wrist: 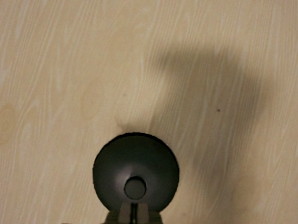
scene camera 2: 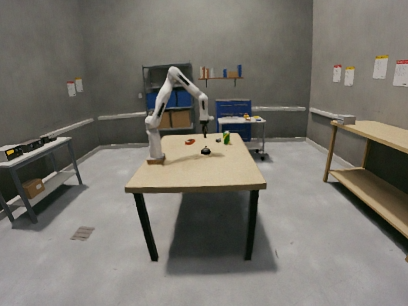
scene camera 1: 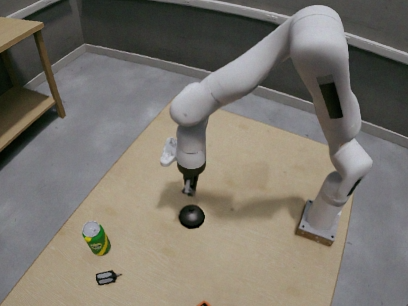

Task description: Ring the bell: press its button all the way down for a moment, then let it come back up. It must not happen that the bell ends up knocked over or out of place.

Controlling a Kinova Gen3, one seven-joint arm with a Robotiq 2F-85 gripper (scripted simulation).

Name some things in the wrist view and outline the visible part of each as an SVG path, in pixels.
A bell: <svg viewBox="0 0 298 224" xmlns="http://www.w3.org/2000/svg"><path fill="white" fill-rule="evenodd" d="M111 139L97 154L92 169L93 186L100 202L109 211L120 210L122 202L133 202L134 204L147 203L148 211L162 212L173 200L179 185L179 165L172 150L159 138L146 133L125 133Z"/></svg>
